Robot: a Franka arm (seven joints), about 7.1 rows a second.
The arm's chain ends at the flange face. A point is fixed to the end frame.
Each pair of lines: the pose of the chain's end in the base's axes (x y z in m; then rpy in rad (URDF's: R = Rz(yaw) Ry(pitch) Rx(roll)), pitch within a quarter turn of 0, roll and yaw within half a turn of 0), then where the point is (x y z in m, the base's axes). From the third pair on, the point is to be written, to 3 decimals.
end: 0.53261 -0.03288 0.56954 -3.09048 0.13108 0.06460
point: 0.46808 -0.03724 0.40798
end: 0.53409 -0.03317 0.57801 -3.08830 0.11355 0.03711
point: 0.47230 -0.03528 0.41534
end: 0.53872 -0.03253 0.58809 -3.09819 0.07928 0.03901
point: 0.483 -0.036 0.423
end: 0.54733 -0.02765 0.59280 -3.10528 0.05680 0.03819
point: 0.495 -0.032 0.427
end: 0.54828 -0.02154 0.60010 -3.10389 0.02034 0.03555
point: 0.502 -0.026 0.432
